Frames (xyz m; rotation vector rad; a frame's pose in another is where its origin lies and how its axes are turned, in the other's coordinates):
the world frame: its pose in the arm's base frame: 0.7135 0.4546 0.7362 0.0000 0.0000 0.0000
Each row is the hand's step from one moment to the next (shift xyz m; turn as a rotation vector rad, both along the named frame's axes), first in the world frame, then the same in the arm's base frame.
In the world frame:
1: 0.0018 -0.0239 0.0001 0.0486 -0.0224 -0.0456
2: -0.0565 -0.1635 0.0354 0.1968 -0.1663 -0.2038
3: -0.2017 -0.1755 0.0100 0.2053 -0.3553 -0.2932
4: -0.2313 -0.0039 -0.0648 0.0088 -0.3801 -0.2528
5: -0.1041 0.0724 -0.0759 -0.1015 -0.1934 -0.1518
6: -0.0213 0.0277 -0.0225 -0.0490 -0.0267 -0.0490
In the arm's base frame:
1: 0.0018 -0.0239 0.0001 0.0486 -0.0224 -0.0456
2: -0.0565 -0.1635 0.0354 0.1968 -0.1663 -0.2038
3: -0.2017 -0.1755 0.0100 0.2053 -0.3553 -0.2932
4: -0.2313 -0.0039 -0.0648 0.0088 -0.3801 -0.2528
5: -0.1041 0.0724 -0.0759 -0.1015 -0.1934 -0.1518
6: -0.0213 0.0277 -0.0225 -0.0490 -0.0267 -0.0490

